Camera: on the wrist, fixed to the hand. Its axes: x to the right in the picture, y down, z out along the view.
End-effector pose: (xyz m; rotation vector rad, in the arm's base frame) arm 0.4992 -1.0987 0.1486 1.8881 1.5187 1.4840
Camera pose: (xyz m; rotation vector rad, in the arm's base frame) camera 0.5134 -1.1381 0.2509 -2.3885 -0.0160 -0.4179
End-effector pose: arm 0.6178 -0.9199 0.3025 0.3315 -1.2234 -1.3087
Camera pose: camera 0.7045 -0.9236 0.3709 -0.4606 -1.6255 0.4195
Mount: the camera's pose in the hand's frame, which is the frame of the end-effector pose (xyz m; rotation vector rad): 0.0185 0.0992 -0.0450 0.6529 -0.4197 1.5707
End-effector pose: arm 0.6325 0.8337 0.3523 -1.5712 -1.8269 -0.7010
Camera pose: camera 0.7339 0.8277 0.3958 -2.0443 -0.4161 0.8795
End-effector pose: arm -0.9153 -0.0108 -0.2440 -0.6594 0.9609 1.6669
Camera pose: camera -1.0172 -0.0519 -0.2558 1.1836 1.7171 2.3239
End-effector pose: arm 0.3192 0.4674 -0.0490 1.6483 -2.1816 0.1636
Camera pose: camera 0.2324 0.4951 0.0135 0.2537 2.5538 -0.8001
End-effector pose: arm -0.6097 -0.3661 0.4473 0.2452 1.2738 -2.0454
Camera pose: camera -0.5677 -0.3632 0.3452 0.7523 -0.0872 -0.8942
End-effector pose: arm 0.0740 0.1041 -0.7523 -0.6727 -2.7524 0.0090
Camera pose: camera 0.1163 0.1978 -0.7117 2.3885 1.4963 -1.3260
